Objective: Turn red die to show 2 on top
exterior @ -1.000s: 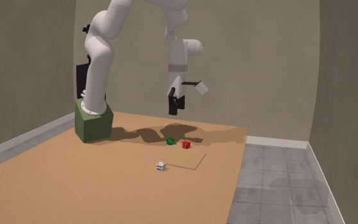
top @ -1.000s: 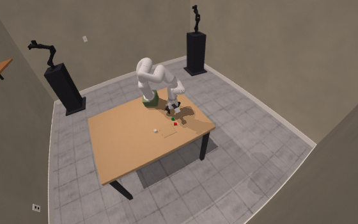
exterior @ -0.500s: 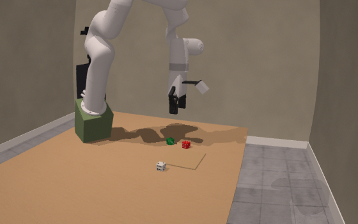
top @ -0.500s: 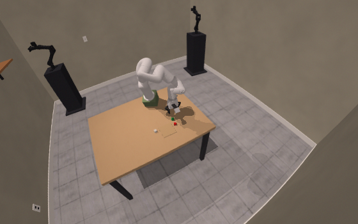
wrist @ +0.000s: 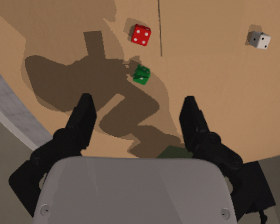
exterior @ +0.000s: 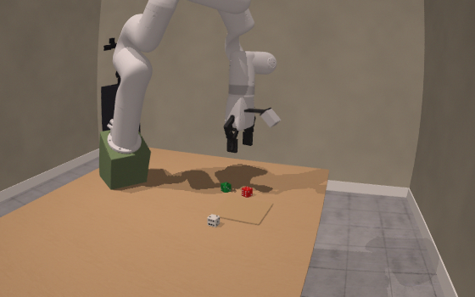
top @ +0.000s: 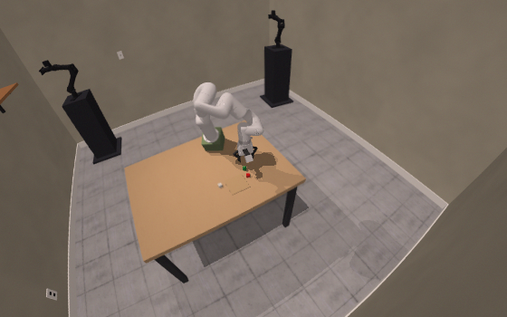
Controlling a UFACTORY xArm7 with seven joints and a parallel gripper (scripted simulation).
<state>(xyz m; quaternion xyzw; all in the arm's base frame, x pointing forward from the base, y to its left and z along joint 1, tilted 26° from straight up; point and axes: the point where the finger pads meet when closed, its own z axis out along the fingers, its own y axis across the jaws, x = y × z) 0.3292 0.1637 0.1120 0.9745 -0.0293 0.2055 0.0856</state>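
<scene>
My hand is 3 cm short of the red die and 14 cm above it. Round my hand: tan mat (6 cm ahead, 11 cm to the right, 15 cm below); then green die (4 cm behind, 14 cm below); then white die (2 cm ahead, 22 cm to the right, 14 cm below).
</scene>
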